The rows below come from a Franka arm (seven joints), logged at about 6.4 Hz.
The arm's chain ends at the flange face. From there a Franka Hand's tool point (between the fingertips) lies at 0.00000 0.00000 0.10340 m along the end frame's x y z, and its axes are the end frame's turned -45 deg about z.
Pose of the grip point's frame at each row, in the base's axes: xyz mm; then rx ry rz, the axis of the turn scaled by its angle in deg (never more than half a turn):
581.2, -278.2, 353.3, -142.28, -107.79, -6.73
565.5, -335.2, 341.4, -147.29, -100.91, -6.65
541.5, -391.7, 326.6, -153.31, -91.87, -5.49
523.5, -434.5, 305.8, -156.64, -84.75, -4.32
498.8, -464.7, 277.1, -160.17, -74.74, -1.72
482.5, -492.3, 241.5, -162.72, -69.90, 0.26
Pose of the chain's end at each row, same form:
576.5, -284.9, 456.4, -171.25, -44.76, -5.35
560.5, -341.5, 444.5, -173.24, -36.56, -5.30
537.2, -396.8, 429.8, -175.59, -26.03, -4.33
520.7, -439.8, 409.0, -176.26, -18.26, -2.88
499.5, -470.8, 380.3, -176.41, -7.75, 0.32
484.8, -497.0, 344.8, -177.36, -2.31, 1.96

